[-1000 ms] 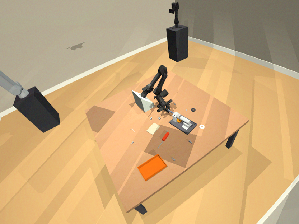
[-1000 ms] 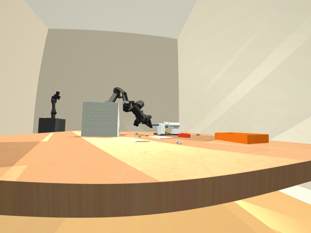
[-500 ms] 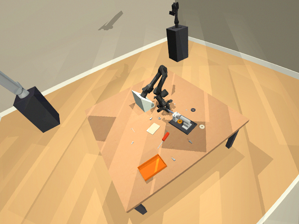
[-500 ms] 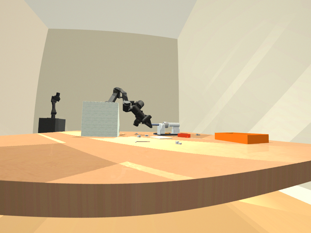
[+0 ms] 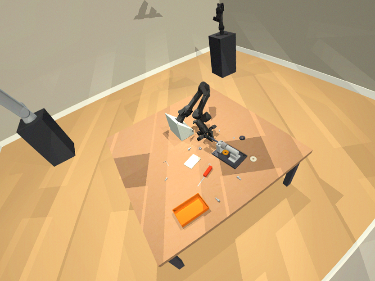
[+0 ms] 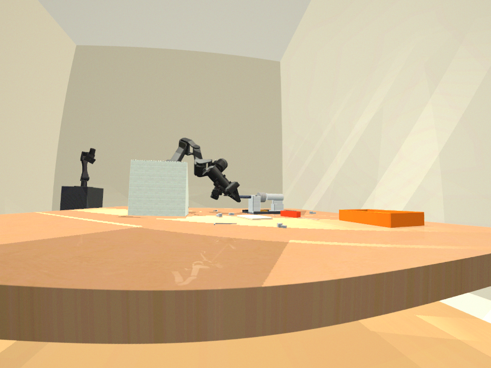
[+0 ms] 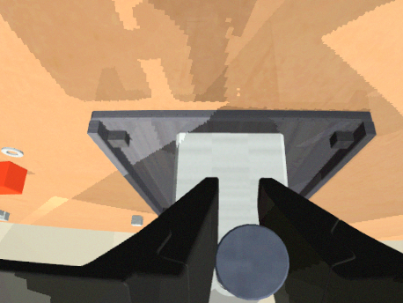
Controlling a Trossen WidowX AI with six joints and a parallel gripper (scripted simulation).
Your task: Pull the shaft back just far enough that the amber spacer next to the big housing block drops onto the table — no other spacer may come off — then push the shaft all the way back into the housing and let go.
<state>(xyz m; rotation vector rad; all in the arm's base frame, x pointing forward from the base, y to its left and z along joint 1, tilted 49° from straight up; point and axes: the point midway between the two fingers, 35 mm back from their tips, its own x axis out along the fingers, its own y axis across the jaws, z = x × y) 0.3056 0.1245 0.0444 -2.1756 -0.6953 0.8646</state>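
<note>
Right now the dark shaft is 50 mm ahead of my gripper tip, 20 mm above it and 10 mm to the left of it. From my gripper tip the other things lie so: beige card: 220 mm to the right, 50 mm below, 30 mm ahead; black washer: 230 mm to the left, 80 mm ahead, 50 mm below; amber spacer: 120 mm ahead, 50 mm below, 30 mm to the left.
</note>
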